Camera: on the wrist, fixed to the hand. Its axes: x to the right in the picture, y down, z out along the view.
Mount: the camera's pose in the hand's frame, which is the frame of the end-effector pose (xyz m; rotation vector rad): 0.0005 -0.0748 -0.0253 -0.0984 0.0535 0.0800
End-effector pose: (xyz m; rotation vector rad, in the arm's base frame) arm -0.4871 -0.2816 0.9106 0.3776 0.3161 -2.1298
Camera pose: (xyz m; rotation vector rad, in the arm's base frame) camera -0.5461 -0.2321 0.8932 0.3842 0.4280 -2.0200
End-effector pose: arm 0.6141 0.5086 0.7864 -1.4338 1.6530 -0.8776
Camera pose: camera 0.6266 0.4987 0.8637 -1.4102 1.8029 -0.8058
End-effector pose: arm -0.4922 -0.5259 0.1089 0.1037 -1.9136 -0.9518
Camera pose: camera -0.4956 -0.5923 0.0663 -0.0051 -1.8053 -0.9779
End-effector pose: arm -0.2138 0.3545 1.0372 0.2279 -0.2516 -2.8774
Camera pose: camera -0.2268 0.4220 0.9984 0.2698 -0.1064 -2.7909
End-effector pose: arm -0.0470 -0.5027 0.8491 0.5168 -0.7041 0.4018
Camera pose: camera 0.0043 -0.5481 0.8099 0.3845 -0.6908 0.4519
